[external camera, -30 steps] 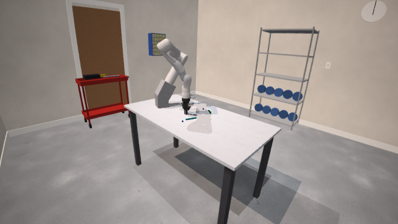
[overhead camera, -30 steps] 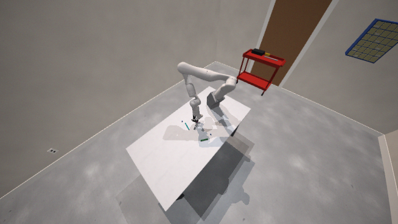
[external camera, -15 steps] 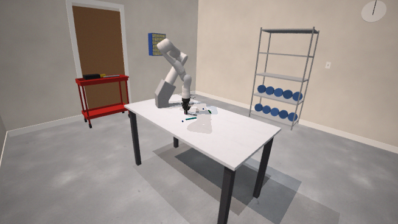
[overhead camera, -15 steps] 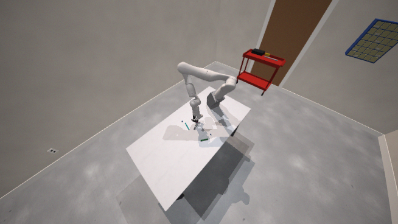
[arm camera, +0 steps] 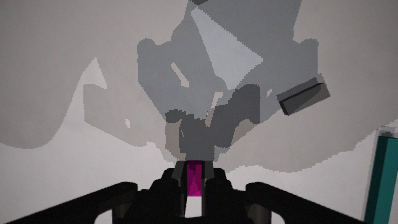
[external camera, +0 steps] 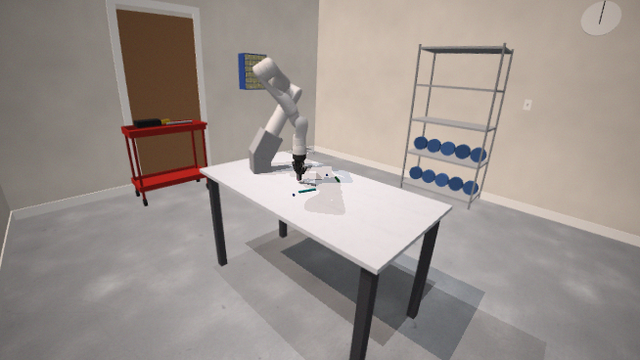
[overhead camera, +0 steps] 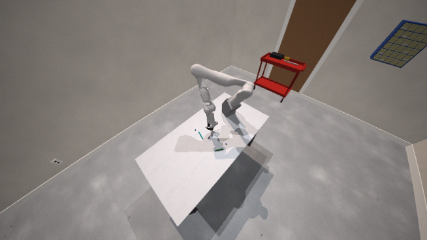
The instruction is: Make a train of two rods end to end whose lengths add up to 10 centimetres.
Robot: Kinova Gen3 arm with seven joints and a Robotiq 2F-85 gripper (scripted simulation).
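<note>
My gripper is now 70 mm short of the grey rod, 50 mm to the right of it and 30 mm above it. Also, from my hand: turquoise rod 130 mm ahead, 30 mm to the right, 30 mm below; magenta rod 10 mm below; blue rod 140 mm ahead, 120 mm to the right, 30 mm below.
</note>
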